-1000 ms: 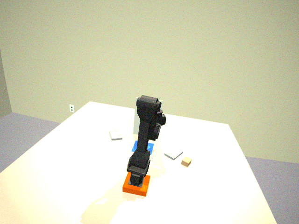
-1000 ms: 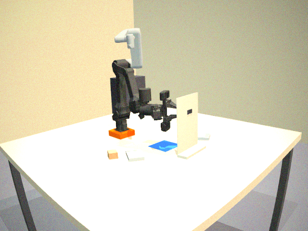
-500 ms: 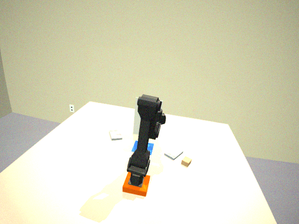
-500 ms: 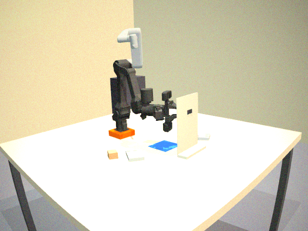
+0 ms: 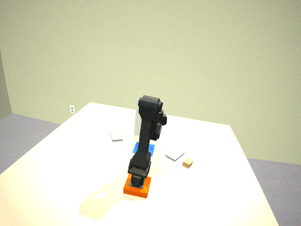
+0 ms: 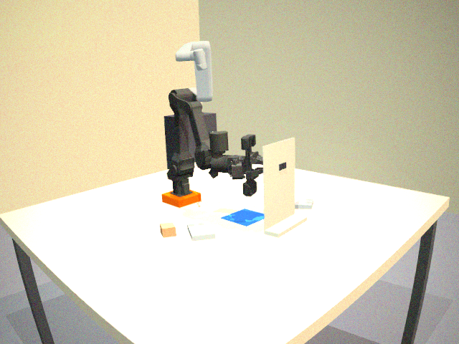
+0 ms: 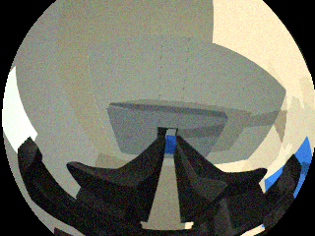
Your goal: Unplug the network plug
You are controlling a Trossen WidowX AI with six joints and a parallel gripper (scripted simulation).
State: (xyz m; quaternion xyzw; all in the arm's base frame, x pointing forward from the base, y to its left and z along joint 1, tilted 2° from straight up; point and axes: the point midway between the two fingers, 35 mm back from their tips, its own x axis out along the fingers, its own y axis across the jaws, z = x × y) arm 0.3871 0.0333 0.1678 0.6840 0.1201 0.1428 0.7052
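The blue marked square is 190 mm below my gripper tip, 120 mm behind it and 10 mm to the right of it. From my gripper tip the other things lie so: network plug: right at my gripper tip; then upright panel: 70 mm below, 20 mm ahead, 10 mm to the left.
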